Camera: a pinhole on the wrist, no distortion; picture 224 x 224 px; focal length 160.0 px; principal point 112.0 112.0 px. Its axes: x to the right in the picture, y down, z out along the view. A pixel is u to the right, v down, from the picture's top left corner.
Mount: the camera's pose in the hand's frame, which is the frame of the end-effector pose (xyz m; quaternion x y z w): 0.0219 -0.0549 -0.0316 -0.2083 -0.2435 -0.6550 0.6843
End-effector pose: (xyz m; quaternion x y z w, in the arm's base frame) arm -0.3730 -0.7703 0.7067 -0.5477 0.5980 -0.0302 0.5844
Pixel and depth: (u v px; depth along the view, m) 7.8 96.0 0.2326
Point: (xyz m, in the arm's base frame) -0.4609 -0.6391 0.5617
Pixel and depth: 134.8 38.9 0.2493
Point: -0.3061 -0.5615 0.6779
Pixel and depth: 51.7 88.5 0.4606
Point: -0.4505 -0.4374 0.4449
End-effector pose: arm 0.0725 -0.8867 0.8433 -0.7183 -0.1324 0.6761 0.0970
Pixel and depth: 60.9 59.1 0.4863
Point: -0.1698 -1.2864 0.8759
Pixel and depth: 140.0 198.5 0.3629
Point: -0.2111 -0.9532 0.5969
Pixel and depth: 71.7 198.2 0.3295
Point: -0.0909 -1.0452 0.5933
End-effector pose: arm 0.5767 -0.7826 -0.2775 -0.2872 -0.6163 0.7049 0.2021
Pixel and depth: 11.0 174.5 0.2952
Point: 0.4480 -0.8241 -0.5620
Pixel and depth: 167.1 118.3 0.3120
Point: 0.3823 -0.9911 -0.3071
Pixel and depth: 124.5 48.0 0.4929
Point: 0.4977 -1.2283 -0.4157
